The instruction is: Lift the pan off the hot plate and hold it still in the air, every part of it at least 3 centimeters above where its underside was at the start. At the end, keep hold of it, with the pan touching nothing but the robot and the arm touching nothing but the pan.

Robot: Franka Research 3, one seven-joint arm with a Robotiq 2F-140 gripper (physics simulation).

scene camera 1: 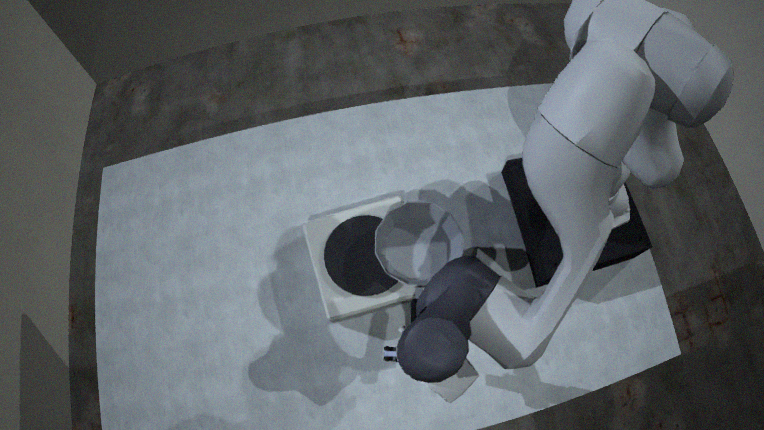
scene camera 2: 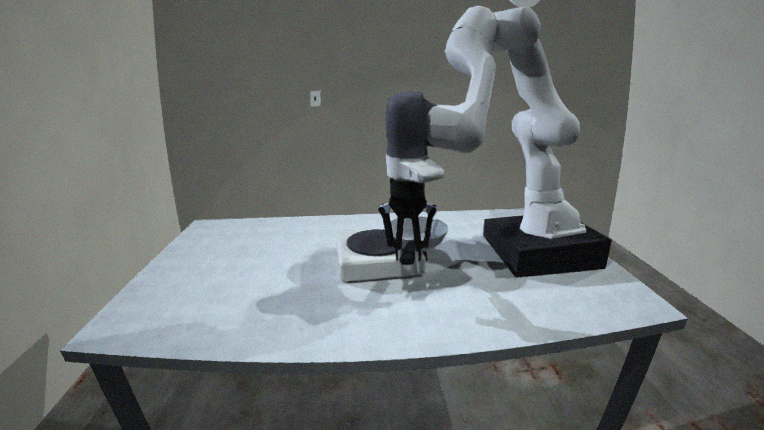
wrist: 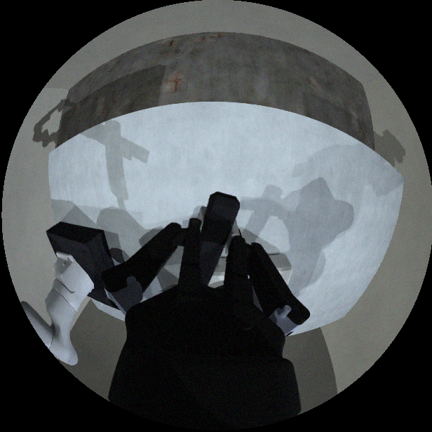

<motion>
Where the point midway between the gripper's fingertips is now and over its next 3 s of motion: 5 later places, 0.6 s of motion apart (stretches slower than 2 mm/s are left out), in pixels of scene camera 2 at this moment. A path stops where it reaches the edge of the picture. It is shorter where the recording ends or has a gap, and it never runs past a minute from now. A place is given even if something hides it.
My gripper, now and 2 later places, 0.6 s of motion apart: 408, 272; 405, 247; 402, 201
</motion>
